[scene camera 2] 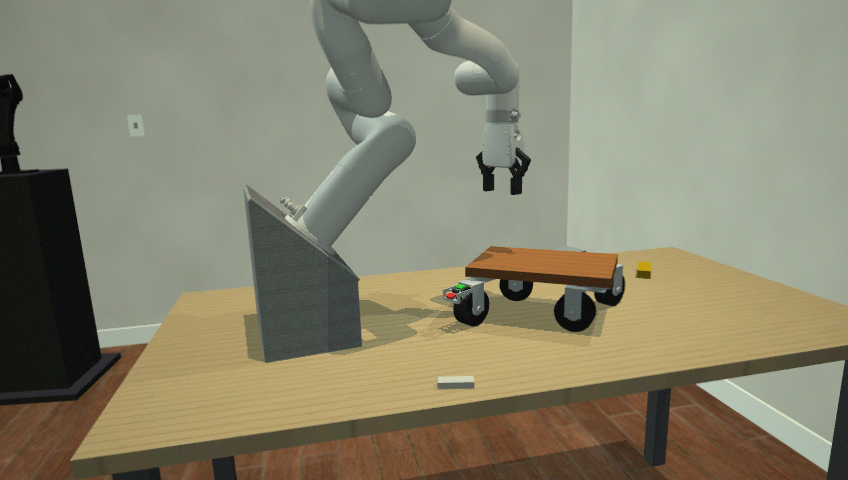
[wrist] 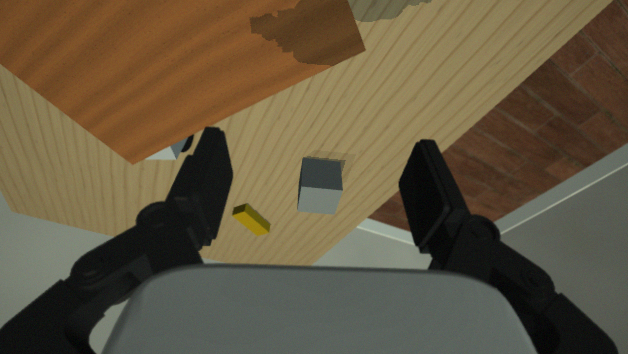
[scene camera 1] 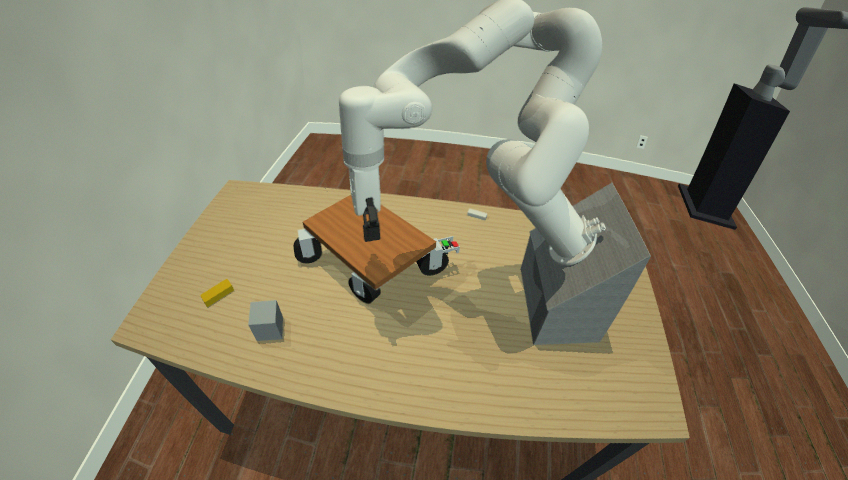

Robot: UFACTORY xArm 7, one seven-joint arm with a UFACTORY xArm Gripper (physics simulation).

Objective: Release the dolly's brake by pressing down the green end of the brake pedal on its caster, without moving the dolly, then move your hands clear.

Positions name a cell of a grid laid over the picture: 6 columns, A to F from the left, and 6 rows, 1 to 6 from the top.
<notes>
In view: my gripper (scene camera 2: D3), a dolly (scene camera 2: D4) and a grey block (scene camera 1: B4).
The dolly also shows in the wrist view (wrist: B2) and in scene camera 1 (scene camera 1: C3). The grey block shows as well in the wrist view (wrist: D4). My gripper shows as well in the wrist view (wrist: D3) and in scene camera 1 (scene camera 1: C3).
</notes>
